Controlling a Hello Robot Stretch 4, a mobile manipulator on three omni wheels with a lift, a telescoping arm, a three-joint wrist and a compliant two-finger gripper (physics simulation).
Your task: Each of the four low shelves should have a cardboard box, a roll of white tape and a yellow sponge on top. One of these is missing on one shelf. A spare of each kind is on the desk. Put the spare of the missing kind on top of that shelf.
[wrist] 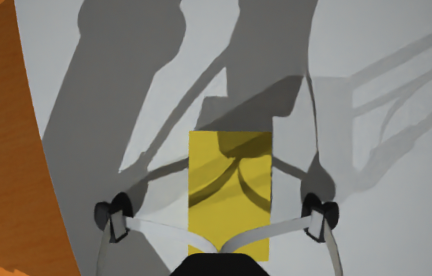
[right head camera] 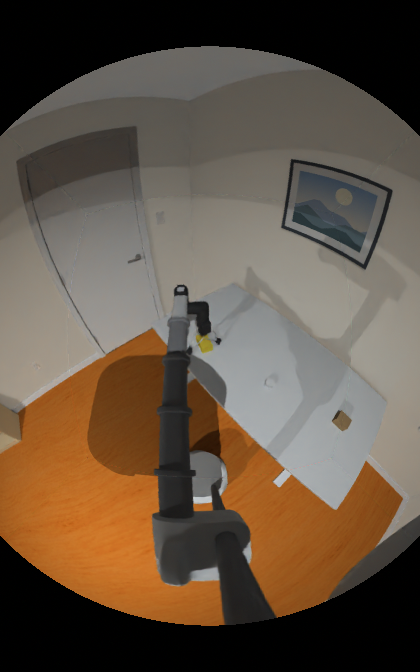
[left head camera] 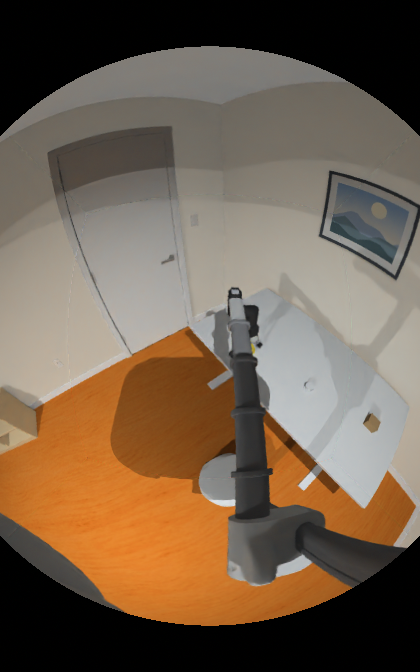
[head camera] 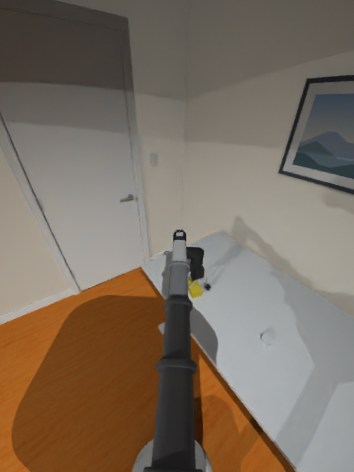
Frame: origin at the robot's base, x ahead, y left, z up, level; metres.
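Where they show: gripper, between the fingertips: [wrist: 216, 210] [head camera: 193, 293]; robot's base, origin of its link: [left head camera: 227, 478].
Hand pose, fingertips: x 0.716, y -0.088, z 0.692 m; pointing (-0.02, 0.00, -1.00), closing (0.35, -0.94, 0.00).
Each offset is from my fingertips to the centre of the thing. "spot": to the spot under its first point. Level surfaces: height alone.
The yellow sponge {dx +0.023, dy -0.002, dz +0.023 m} [head camera: 195, 289] [right head camera: 205, 344] [wrist: 230, 185] lies on the white desk {dz +0.000 m} [head camera: 240, 320] [left head camera: 285, 415] [right head camera: 250, 415] [wrist: 385, 230], near its far left end. My gripper [right head camera: 204, 346] [wrist: 216, 210] is open and points down over the sponge. In the wrist view its two fingertips stand wide, one on each side of the sponge, with a gap on both sides. The white tape roll {dx -0.256, dy -0.324, dz +0.012 m} [head camera: 266, 339] [left head camera: 309, 385] [right head camera: 270, 382] lies near the desk's middle. The cardboard box {dx -0.546, dy -0.683, dz +0.025 m} [left head camera: 371, 423] [right head camera: 342, 420] stands toward the desk's right end. In the left head camera view the arm hides most of the sponge.
A light wooden shelf [left head camera: 22, 417] [right head camera: 9, 425] shows partly at the left edge; its top is mostly out of view. A closed door {spot: dx +0.663, dy +0.891, dz +0.468 m} [head camera: 75, 175] [left head camera: 127, 250] [right head camera: 90, 250] is behind the desk's left end. A framed picture hangs on the wall above the desk.
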